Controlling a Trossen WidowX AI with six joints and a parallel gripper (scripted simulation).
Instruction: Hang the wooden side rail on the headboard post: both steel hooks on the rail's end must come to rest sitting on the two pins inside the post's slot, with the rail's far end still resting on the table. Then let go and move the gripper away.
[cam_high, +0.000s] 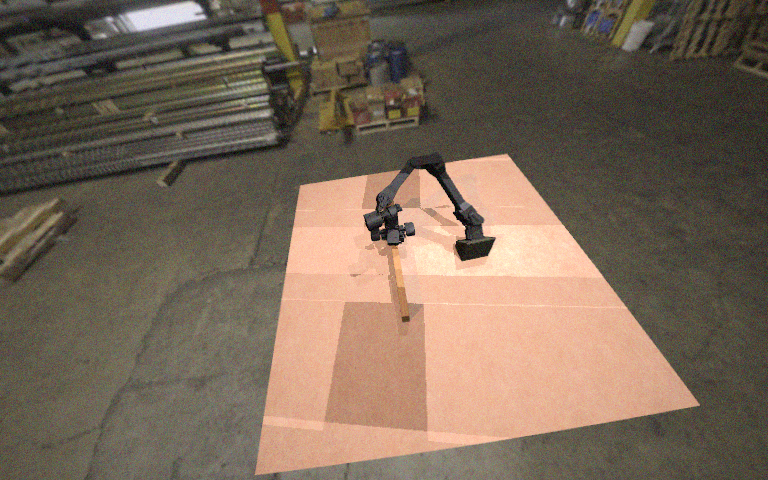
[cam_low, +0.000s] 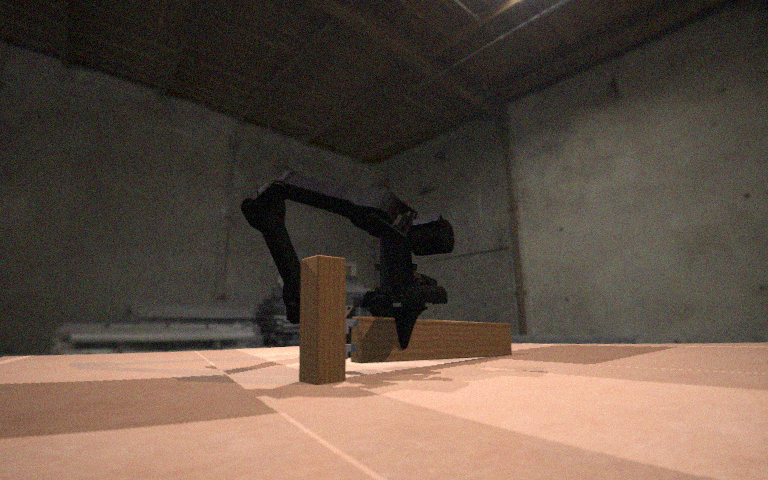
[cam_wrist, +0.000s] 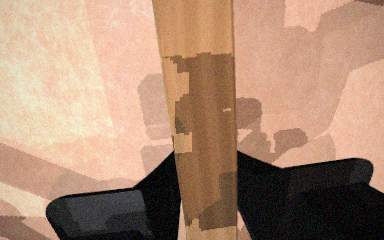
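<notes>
Now: gripper tip 1 cm past the headboard post, 15 cm to the left of it and 4 cm below it.
</notes>
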